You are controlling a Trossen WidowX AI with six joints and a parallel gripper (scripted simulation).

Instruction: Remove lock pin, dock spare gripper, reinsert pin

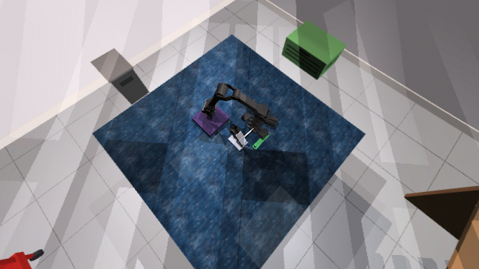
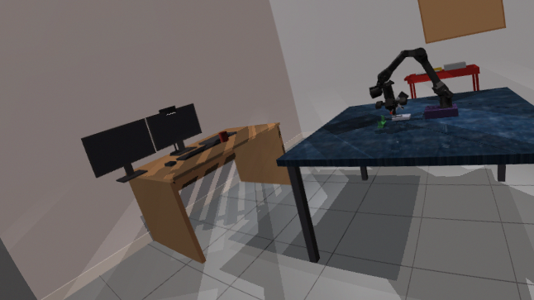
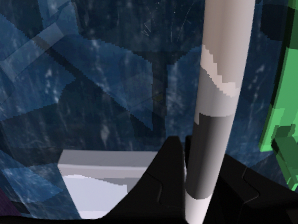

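The mount lies 90 mm to the right of my gripper tip and 10 mm behind it. Also, from my gripper tip: spare gripper (90 mm to the right, 70 mm above, 40 mm behind); then green rest (80 mm ahead, 30 mm below, 10 mm to the left).
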